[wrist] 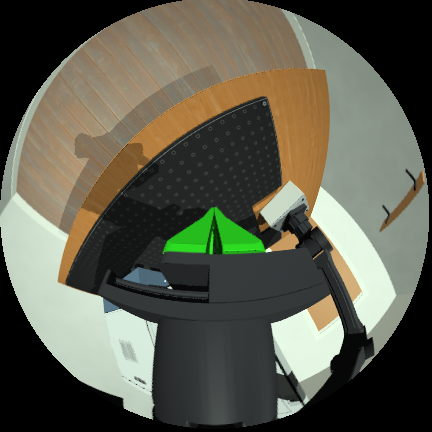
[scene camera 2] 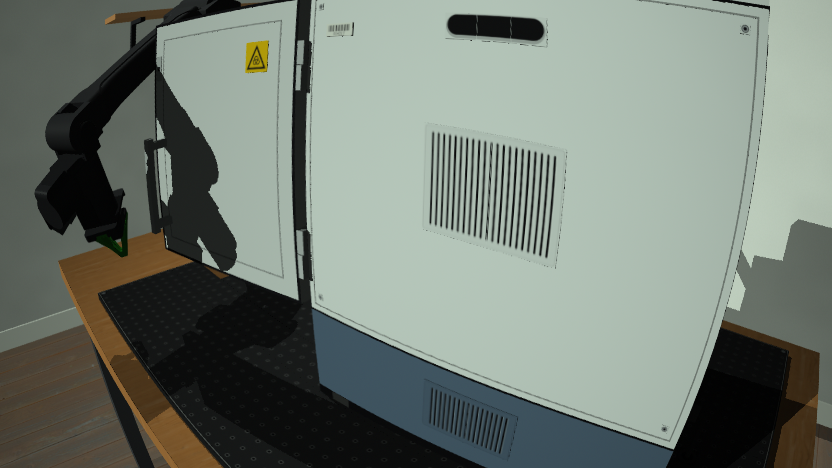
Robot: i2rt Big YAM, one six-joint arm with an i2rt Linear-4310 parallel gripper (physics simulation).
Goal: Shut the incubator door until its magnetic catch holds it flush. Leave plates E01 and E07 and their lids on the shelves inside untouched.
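Frame: origin at the arm's base, x ahead, y left, z up, level; millimetres.
Seen in the pictures: gripper, fingertip midpoint: (wrist: 213, 212) (scene camera 2: 124, 255); arm's base, link origin: (wrist: 292, 216).
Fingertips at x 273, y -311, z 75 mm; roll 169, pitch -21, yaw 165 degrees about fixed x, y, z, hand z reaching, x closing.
Note:
Offsets run from my fingertips to a thing's top centre. "*": to the spot under its first point. Level surfaces: height alone.
The white incubator {* dy +259, dx +404, dz +178 mm} (scene camera 2: 372, 174) (wrist: 135, 345) stands on the black perforated board. Its door {* dy +186, dx +230, dz +206 mm} (scene camera 2: 250, 133) stands open in the scene view, swung out to the left from hinges at the cabinet's left edge. The outer face shows, with a yellow warning sign {* dy +189, dx +238, dz +304 mm} (scene camera 2: 256, 57). A dark upright handle {* dy +65, dx +57, dz +122 mm} (scene camera 2: 152, 186) is near the door's free edge. My gripper (scene camera 2: 123, 250) (wrist: 213, 212) has green fingertips, shut and empty. In the scene view it is left of the handle and lower, with a visible gap between them. Plates E01 and E07, their lids and the shelves do not show.
The perforated board {dz -139 mm} (scene camera 2: 145, 314) (wrist: 235, 145) lies on the wooden table {dz -152 mm} (scene camera 2: 98, 270) (wrist: 305, 105). A pale block (wrist: 284, 206) sits by black arm parts at the right in the wrist view. A wall shelf (wrist: 402, 202) is at the far right there. Arm shadows cross the door and board.

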